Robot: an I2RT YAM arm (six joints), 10 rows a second.
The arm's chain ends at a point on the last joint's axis. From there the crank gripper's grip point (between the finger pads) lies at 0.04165 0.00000 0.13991 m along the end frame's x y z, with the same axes.
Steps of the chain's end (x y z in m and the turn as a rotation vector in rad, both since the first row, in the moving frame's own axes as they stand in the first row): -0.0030 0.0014 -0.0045 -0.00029 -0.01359 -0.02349; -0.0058 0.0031 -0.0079 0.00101 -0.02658 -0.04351; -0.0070 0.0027 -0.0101 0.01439 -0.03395 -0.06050; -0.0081 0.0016 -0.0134 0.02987 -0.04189 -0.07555; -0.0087 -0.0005 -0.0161 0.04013 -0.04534 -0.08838; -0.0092 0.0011 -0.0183 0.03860 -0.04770 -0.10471; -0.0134 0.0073 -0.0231 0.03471 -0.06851 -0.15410; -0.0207 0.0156 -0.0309 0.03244 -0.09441 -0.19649; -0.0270 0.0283 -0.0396 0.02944 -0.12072 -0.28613
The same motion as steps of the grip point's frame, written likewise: -0.0049 0.0005 -0.0039 -0.00029 -0.01359 -0.02349; -0.0096 0.0012 -0.0068 0.00101 -0.02658 -0.04351; -0.0119 -0.0017 -0.0088 0.01439 -0.03395 -0.06050; -0.0143 -0.0055 -0.0119 0.02987 -0.04189 -0.07555; -0.0155 -0.0095 -0.0145 0.04013 -0.04534 -0.08838; -0.0164 -0.0083 -0.0167 0.03860 -0.04770 -0.10471; -0.0239 -0.0032 -0.0208 0.03471 -0.06851 -0.15410; -0.0352 0.0042 -0.0278 0.03244 -0.09441 -0.19649; -0.0462 0.0148 -0.0359 0.02944 -0.12072 -0.28613
